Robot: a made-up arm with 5 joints. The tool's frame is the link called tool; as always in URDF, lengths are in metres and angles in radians. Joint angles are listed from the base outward. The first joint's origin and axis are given. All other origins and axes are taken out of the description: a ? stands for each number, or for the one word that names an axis. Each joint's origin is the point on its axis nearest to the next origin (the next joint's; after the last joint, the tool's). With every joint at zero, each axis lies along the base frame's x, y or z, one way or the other. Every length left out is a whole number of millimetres.
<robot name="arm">
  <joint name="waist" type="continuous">
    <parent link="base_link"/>
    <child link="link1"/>
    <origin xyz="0 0 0.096" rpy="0 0 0"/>
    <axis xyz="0 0 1"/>
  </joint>
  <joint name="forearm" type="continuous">
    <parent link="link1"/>
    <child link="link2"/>
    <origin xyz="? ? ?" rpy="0 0 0"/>
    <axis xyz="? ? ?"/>
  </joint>
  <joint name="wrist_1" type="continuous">
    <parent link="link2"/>
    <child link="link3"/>
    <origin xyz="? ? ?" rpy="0 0 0"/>
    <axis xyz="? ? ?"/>
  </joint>
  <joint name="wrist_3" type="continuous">
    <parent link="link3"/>
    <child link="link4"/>
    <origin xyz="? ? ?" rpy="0 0 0"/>
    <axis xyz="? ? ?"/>
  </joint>
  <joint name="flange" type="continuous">
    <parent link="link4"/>
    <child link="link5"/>
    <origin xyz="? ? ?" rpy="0 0 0"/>
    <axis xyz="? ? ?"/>
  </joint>
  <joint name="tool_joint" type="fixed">
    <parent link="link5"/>
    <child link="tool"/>
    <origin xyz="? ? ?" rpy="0 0 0"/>
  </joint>
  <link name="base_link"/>
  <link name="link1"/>
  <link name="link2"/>
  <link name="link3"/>
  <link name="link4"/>
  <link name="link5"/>
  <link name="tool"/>
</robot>
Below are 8 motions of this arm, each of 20 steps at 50 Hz.
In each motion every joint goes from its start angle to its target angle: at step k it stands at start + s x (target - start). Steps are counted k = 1, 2, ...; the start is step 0. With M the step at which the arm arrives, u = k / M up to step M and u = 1 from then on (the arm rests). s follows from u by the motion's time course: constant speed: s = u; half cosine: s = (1 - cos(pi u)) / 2; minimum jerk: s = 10 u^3 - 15 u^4 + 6 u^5.
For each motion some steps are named. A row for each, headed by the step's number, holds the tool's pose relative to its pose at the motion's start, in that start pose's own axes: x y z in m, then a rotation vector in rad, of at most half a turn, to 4 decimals.
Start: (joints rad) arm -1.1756 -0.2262 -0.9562 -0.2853 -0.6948
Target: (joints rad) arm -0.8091 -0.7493 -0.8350 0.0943 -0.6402
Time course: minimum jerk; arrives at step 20
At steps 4, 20:
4: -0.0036 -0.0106 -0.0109 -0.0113 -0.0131 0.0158
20: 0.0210 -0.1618 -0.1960 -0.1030 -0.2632 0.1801

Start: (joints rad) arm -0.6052 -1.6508 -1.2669 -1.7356 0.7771
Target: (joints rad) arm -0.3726 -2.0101 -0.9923 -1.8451 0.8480
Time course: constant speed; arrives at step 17
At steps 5, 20:
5: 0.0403 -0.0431 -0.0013 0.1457 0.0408 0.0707
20: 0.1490 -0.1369 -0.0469 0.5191 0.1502 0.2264

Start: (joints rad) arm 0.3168 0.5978 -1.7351 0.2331 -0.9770
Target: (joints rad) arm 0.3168 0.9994 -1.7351 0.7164 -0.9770
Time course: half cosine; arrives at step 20
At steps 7, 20:
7: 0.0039 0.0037 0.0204 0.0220 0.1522 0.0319
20: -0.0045 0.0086 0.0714 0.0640 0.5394 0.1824

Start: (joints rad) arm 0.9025 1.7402 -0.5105 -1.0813 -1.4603
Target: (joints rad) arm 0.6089 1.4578 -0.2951 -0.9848 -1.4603
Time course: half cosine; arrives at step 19
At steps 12, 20:
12: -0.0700 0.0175 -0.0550 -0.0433 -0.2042 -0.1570
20: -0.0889 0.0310 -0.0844 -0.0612 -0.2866 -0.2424

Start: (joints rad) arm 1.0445 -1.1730 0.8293 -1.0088 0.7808
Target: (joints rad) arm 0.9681 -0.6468 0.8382 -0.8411 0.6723
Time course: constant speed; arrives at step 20
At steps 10, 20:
10: -0.1243 0.1040 0.1041 -0.0747 -0.2661 0.2190
20: -0.2869 0.1774 0.1736 -0.1513 -0.5447 0.4173

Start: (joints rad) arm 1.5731 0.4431 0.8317 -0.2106 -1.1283
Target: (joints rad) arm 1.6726 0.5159 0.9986 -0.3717 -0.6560
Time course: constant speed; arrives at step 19
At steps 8, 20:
8: 0.0247 -0.0470 0.0197 -0.0042 -0.0752 -0.2219
20: 0.0399 -0.1107 0.0485 0.0147 -0.1869 -0.5216

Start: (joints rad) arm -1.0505 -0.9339 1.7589 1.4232 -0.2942
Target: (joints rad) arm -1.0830 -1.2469 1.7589 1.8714 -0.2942
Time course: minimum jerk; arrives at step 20
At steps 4, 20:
4: 0.0002 0.0127 -0.0057 -0.0256 0.0114 0.0178
20: -0.0428 0.2018 -0.1072 -0.4568 0.1290 0.3161

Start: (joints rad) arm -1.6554 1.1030 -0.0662 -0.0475 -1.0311
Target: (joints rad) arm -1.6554 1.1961 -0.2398 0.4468 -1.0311
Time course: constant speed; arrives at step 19
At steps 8, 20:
8: 0.0151 0.0180 -0.0314 -0.1270 0.2119 0.0734
20: 0.0151 0.0345 -0.0815 -0.3185 0.4913 0.1753

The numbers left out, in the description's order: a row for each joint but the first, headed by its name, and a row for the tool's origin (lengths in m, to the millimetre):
forearm: xyz -0.044 -0.124 0, axis -1 0 0
wrist_1: xyz 0 -0.392 -0.091, axis 0 0 -1
wrist_3: xyz -0.062 -0.105 0, axis -1 0 0
flange: xyz 0 -0.012 0.136, axis 0 0 -1
tool: xyz 0.189 0.084 0

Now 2 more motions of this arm.
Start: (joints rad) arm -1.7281 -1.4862 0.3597 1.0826 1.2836
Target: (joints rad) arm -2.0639 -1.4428 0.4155 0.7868 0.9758
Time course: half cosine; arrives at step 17
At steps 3, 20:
3: 0.0013 -0.0041 -0.0052 0.0142 0.0249 -0.0016
20: -0.0009 -0.0558 -0.0650 0.2702 0.2902 -0.0139

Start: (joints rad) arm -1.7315 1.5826 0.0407 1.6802 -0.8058
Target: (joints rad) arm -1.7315 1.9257 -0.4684 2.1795 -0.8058
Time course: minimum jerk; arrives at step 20
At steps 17, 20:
17: -0.0557 -0.1189 -0.1823 -0.9160 0.2378 -0.1068
20: -0.0576 -0.1244 -0.1860 -0.9408 0.2433 -0.1109

